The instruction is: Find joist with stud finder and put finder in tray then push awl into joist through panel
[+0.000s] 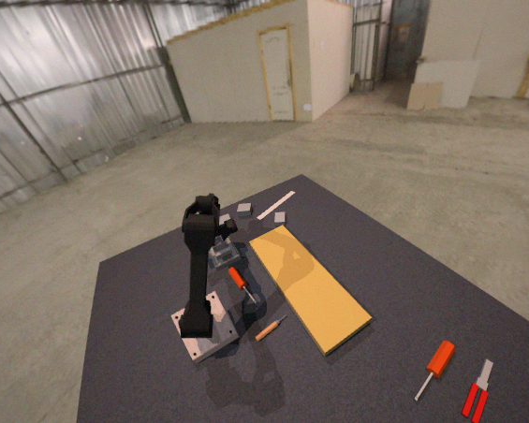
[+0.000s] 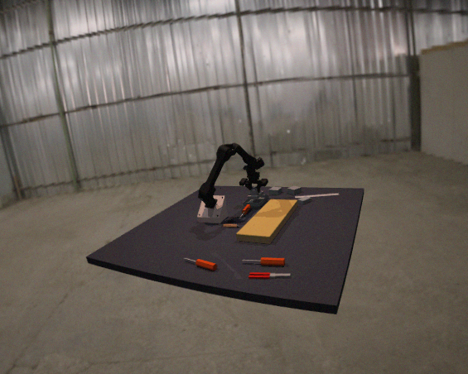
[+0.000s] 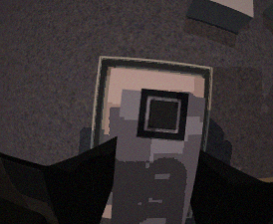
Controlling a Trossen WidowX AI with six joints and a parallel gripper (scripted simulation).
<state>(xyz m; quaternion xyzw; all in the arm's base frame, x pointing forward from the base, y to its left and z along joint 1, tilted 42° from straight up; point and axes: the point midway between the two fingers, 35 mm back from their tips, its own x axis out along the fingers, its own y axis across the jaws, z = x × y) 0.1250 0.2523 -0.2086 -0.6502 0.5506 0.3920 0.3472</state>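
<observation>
Right now my gripper tip is 50 mm above the grey tray and 10 mm to the left of it. From my gripper tip the other things lie so: square light: 30 mm above, 20 mm to the left; then grey stud finder: 20 mm above, 10 mm to the left; then white strip: 370 mm ahead, 180 mm to the left, 60 mm below.
</observation>
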